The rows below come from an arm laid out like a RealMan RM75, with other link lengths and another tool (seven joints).
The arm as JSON. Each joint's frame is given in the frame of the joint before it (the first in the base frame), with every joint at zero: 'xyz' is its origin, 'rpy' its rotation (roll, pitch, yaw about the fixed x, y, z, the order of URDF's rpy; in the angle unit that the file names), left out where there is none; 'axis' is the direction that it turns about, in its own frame. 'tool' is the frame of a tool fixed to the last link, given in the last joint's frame.
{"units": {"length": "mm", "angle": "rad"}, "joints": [
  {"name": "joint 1", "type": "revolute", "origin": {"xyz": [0.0, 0.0, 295.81]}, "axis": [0.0, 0.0, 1.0]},
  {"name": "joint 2", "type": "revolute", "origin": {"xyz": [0.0, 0.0, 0.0], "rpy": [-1.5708, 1.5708, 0.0]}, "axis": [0.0, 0.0, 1.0]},
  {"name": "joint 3", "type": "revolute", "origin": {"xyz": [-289.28, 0.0, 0.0], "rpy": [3.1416, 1.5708, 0.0]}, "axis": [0.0, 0.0, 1.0]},
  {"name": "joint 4", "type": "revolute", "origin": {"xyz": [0.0, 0.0, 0.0], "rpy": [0.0, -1.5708, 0.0]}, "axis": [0.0, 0.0, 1.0]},
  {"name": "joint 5", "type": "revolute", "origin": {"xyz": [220.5, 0.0, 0.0], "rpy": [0.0, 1.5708, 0.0]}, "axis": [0.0, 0.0, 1.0]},
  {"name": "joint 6", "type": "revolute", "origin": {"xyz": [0.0, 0.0, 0.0], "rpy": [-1.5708, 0.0, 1.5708]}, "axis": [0.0, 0.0, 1.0]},
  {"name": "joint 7", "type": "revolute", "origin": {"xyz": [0.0, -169.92, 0.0], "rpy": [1.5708, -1.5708, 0.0]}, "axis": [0.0, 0.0, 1.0]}
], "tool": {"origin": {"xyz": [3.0, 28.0, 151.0], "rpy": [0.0, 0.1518, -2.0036]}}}
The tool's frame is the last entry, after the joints.
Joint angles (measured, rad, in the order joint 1, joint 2, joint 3, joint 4, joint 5, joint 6, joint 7), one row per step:
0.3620 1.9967 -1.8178 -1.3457 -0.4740 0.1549 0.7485
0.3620 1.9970 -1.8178 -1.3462 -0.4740 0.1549 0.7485
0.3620 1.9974 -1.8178 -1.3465 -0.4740 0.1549 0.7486
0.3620 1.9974 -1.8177 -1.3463 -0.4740 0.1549 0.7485
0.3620 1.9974 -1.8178 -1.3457 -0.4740 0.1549 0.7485
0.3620 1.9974 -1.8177 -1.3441 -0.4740 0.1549 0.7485
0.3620 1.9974 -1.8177 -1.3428 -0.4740 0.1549 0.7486
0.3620 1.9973 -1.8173 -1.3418 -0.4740 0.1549 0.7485
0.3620 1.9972 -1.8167 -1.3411 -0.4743 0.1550 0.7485
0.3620 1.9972 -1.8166 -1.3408 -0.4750 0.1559 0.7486
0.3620 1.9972 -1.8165 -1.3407 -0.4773 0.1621 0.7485
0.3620 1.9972 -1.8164 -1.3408 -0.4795 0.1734 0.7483
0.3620 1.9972 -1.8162 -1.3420 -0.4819 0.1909 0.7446
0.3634 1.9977 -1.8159 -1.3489 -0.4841 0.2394 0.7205
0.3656 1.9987 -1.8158 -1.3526 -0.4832 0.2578 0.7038
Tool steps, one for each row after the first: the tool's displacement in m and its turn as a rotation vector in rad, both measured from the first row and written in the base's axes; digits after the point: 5 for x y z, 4 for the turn. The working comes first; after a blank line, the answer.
Tool pose at each row, in the base's axes (x y z in m, rotation vector in rad; the steps are taken from these numbers as rounded here):
0.14151 0.60378 0.02735 -1.8810 0.1820 0.0399
0.14119 0.60372 0.02734 -1.8810 0.1819 0.0407
0.14093 0.60367 0.02726 -1.8811 0.1821 0.0414
0.14105 0.60370 0.02727 -1.8811 0.1822 0.0411
0.14134 0.60371 0.02711 -1.8813 0.1825 0.0405
0.14216 0.60381 0.02686 -1.8815 0.1835 0.0390
0.14282 0.60387 0.02662 -1.8818 0.1843 0.0378
0.14342 0.60400 0.02665 -1.8816 0.1850 0.0367
0.14392 0.60415 0.02685 -1.8810 0.1855 0.0357
0.14436 0.60424 0.02690 -1.8806 0.1858 0.0342
0.14632 0.60464 0.02722 -1.8784 0.1879 0.0271
0.14978 0.60532 0.02779 -1.8748 0.1935 0.0156
0.15461 0.60624 0.02882 -1.8688 0.1993 -0.0028
0.16512 0.60829 0.03172 -1.8524 0.2036 -0.0557
0.16731 0.60905 0.03246 -1.8468 0.1984 -0.0772

-0.00032 -0.00006 -0.00001 0.0001 0.0005 0.0005
-0.00058 -0.00011 -0.00009 0.0000 0.0011 0.0007
-0.00046 -0.00008 -0.00008 0.0000 0.0009 0.0005
-0.00017 -0.00007 -0.00024 -0.0003 0.0007 0.0000
0.00065 0.00003 -0.00049 -0.0006 0.0002 -0.0014
0.00131 0.00009 -0.00073 -0.0011 -0.0003 -0.0026
0.00191 0.00022 -0.00070 -0.0010 -0.0007 -0.0036
0.00241 0.00037 -0.00050 -0.0005 -0.0011 -0.0045
0.00285 0.00046 -0.00045 -0.0002 -0.0020 -0.0055
0.00481 0.00086 -0.00013 0.0015 -0.0060 -0.0107
0.00827 0.00154 0.00044 0.0040 -0.0112 -0.0207
0.01310 0.00246 0.00147 0.0084 -0.0212 -0.0344
0.02361 0.00451 0.00437 0.0204 -0.0564 -0.0654
0.02580 0.00527 0.00511 0.0245 -0.0742 -0.0732

